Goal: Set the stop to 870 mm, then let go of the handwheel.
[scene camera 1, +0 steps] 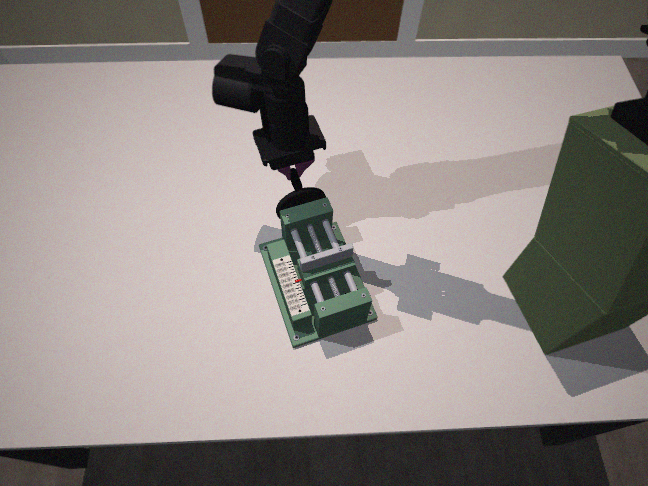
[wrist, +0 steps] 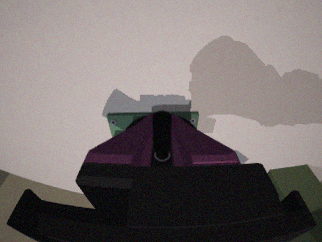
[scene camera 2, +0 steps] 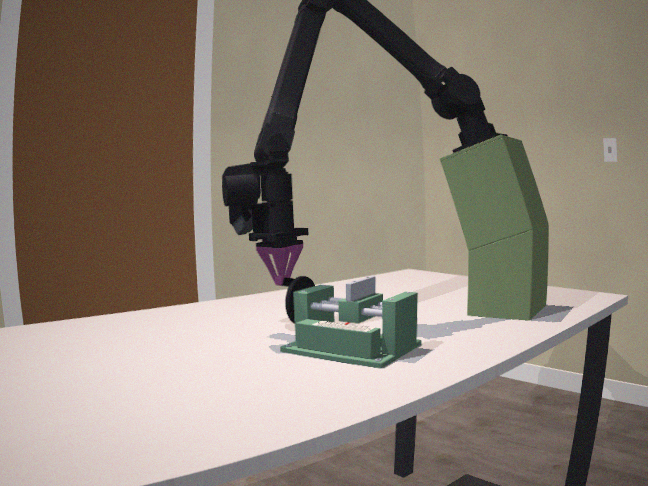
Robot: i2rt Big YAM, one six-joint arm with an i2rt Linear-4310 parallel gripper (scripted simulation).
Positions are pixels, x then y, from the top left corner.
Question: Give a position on a black handwheel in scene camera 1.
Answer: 301, 195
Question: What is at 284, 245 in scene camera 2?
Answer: The gripper.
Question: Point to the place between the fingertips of the gripper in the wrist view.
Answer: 162, 119
